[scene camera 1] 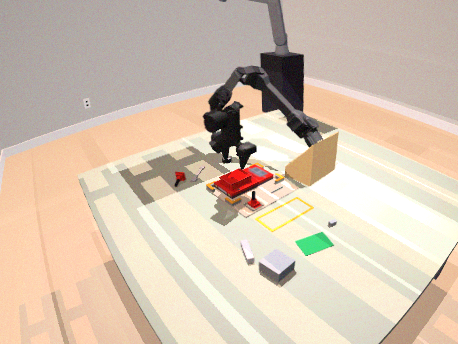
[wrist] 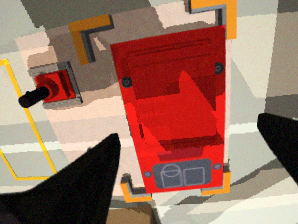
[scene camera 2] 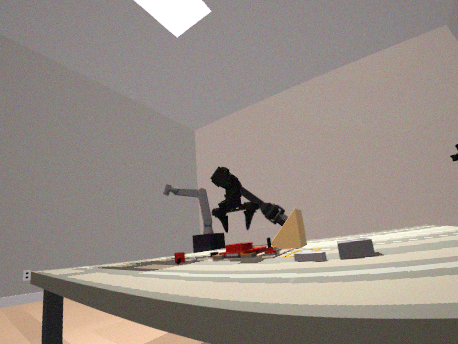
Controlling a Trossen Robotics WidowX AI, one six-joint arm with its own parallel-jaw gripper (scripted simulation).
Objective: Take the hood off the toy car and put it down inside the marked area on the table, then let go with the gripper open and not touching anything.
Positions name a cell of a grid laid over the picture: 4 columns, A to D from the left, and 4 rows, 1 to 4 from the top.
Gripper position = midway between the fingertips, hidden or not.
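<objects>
My gripper is visible in scene camera 1 (C2), in scene camera 2 (C3) and in the wrist view (C3).
</objects>
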